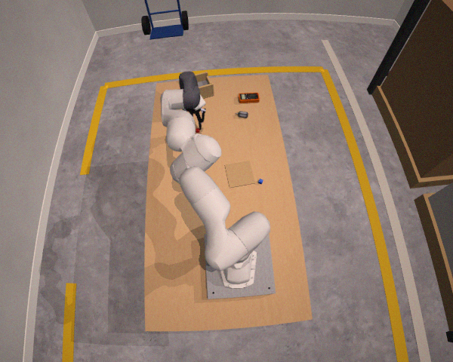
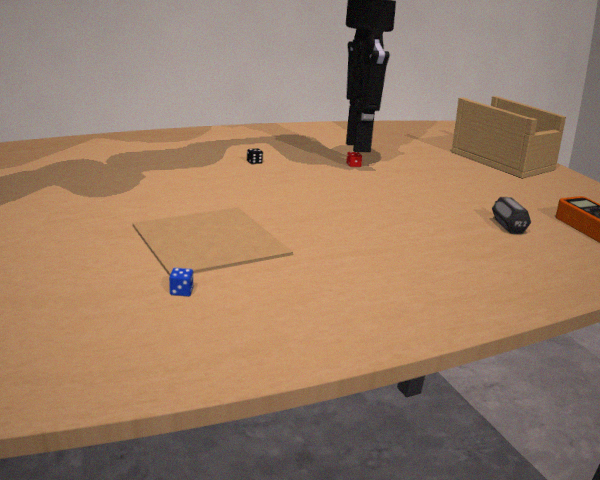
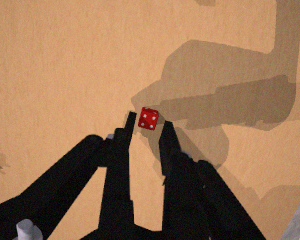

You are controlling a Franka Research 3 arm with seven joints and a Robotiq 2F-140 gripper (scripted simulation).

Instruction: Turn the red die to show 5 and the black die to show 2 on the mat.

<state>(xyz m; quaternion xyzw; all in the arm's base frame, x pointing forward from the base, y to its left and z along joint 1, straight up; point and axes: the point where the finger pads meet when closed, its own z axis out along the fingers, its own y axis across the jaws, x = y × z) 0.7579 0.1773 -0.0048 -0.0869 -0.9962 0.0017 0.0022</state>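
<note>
Now: the red die 50 mm below my hand. Round my hand: dark grey device (90 mm ahead, 270 mm to the right, 40 mm below); then black die (160 mm behind, 40 mm to the left, 50 mm below); then wooden box (320 mm ahead, 10 mm to the right, 10 mm below).
</note>
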